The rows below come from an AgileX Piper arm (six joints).
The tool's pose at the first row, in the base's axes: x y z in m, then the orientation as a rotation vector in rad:
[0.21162 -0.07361 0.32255 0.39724 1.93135 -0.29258]
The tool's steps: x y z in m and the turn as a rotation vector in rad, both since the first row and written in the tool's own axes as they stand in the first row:
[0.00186 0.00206 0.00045 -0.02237 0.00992 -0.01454]
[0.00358 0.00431 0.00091 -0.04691 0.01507 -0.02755]
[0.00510 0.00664 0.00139 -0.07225 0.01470 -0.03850]
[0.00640 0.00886 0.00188 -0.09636 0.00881 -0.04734]
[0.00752 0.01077 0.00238 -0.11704 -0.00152 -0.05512]
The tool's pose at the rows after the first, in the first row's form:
[0.21218 -0.07164 0.32062 0.37068 1.94628 -0.27872]
[0.21287 -0.06952 0.31881 0.34305 1.95605 -0.26239]
[0.21368 -0.06737 0.31718 0.31569 1.95968 -0.24476]
[0.21454 -0.06535 0.31575 0.29008 1.95707 -0.22783]
[0.21534 -0.06364 0.31449 0.26693 1.94952 -0.21430]

